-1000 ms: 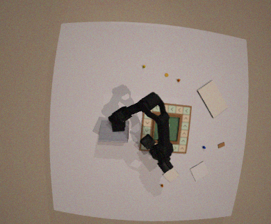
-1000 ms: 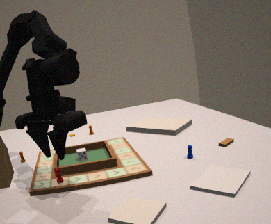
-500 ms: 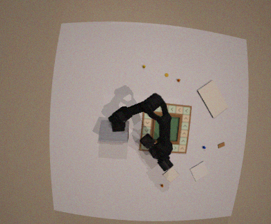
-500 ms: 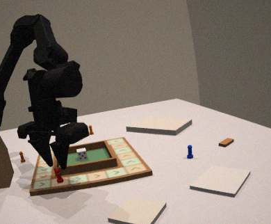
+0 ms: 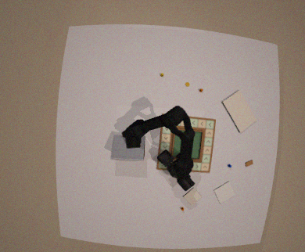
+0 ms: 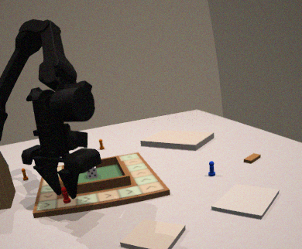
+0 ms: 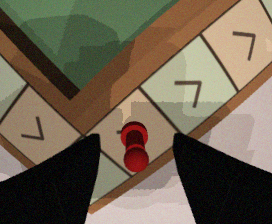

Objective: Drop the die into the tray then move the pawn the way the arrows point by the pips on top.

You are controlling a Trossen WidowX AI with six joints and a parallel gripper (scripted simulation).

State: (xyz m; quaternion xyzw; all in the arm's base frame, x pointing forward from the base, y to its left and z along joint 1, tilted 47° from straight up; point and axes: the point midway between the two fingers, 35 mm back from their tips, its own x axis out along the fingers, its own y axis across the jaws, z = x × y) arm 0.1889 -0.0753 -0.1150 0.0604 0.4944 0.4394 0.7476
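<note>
Now: gripper tip 8 cm short of the green tray, 10 cm to the right of it and 2 cm above it. From my gripper tip the other things lie so: white die 8 cm ahead, 11 cm to the left; then red pawn right at my gripper tip; then blue pawn 32 cm ahead, 5 cm to the right, 1 cm below.
</note>
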